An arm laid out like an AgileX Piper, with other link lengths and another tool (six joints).
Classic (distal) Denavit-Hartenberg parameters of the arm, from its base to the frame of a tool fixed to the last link. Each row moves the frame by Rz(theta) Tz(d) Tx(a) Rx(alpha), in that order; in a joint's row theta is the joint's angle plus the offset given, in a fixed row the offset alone. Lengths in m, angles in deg.
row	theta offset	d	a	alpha
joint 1	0	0.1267	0	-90
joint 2	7.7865	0	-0.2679	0
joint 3	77.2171	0	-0.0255	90
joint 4	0	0.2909	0	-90
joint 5	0	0	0	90
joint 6	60.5	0.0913	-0.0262	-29.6
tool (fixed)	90	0.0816	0	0
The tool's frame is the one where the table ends.
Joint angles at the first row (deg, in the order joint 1, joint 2, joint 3, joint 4, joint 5, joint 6):
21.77, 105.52, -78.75, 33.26, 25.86, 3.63
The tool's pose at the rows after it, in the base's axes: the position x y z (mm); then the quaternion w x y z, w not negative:
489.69 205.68 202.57 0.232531 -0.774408 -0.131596 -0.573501
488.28 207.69 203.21 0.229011 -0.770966 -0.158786 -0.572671
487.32 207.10 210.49 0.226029 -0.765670 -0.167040 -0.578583
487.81 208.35 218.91 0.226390 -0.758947 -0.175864 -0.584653
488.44 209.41 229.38 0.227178 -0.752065 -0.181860 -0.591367
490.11 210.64 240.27 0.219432 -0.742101 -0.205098 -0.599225
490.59 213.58 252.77 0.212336 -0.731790 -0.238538 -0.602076
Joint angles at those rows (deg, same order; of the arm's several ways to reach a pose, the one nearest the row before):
21.77, 105.52, -78.75, 32.43, 25.53, 3.62
21.77, 105.40, -78.75, 31.76, 26.21, 1.15
21.77, 104.61, -78.75, 30.95, 26.21, 0.88
21.77, 104.19, -79.39, 30.83, 26.49, 0.00
21.77, 103.70, -80.29, 30.53, 26.93, -0.35
21.77, 103.44, -81.57, 28.60, 27.47, -1.34
21.77, 103.22, -83.48, 26.43, 29.33, -3.06

